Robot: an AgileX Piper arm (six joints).
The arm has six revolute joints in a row. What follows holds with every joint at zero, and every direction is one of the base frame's. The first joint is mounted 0.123 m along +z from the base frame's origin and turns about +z. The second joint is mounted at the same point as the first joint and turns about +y. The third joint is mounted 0.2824 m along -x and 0.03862 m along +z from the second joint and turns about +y. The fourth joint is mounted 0.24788 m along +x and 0.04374 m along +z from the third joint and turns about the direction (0.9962, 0, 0.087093). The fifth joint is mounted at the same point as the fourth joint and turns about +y. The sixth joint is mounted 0.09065 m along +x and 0.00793 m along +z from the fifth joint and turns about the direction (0.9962, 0, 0.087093). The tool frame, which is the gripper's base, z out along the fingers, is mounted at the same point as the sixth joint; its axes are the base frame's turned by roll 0, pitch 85 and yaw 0 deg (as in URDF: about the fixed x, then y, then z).
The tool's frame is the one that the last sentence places.
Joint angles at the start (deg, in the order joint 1, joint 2, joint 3, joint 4, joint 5, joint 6):
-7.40 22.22 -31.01 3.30 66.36 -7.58
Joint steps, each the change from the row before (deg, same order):
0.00 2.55 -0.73 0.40 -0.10 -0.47
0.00 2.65 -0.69 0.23 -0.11 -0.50
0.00 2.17 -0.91 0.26 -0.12 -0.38
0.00 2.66 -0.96 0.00 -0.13 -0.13
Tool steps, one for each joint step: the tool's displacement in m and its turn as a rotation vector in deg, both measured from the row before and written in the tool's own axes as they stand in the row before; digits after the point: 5 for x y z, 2 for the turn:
-0.00644 -0.00028 0.00289 -0.55 1.66 -0.21
-0.00650 -0.00062 0.00346 -0.42 1.80 -0.29
-0.00650 -0.00052 0.00154 -0.37 1.09 -0.19
-0.00744 -0.00114 0.00278 -0.19 1.55 -0.02

